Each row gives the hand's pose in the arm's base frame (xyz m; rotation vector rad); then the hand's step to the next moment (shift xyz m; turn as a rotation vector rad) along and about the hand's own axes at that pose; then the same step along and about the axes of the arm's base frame.
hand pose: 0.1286 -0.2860 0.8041 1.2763 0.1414 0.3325
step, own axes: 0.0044 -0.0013 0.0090 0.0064 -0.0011 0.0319
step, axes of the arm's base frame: 0.0069 -0.0071 0.0017 0.0154 -0.0274 0.0087
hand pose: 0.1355 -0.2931 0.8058 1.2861 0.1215 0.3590
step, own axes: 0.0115 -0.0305 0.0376 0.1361 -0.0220 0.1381
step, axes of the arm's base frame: 0.0275 -0.0378 -0.0171 0.1715 -0.0869 0.0331
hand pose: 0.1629 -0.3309 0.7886 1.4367 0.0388 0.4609
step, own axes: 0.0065 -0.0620 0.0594 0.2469 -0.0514 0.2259
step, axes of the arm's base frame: 0.0411 -0.0577 -0.0489 0.3070 -0.1352 0.0455
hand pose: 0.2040 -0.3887 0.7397 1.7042 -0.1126 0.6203
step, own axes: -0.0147 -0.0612 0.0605 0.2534 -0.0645 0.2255
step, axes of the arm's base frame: 0.0326 -0.0458 -0.0668 0.3177 -0.1301 0.0369
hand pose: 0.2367 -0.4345 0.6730 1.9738 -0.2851 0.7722
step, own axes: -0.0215 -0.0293 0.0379 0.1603 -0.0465 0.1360
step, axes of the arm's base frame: 0.0130 -0.0198 -0.0468 0.2011 -0.0737 0.0216
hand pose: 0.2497 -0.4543 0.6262 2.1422 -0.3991 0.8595
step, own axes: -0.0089 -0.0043 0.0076 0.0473 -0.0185 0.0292
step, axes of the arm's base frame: -0.0008 -0.0030 -0.0121 0.0570 -0.0103 0.0089
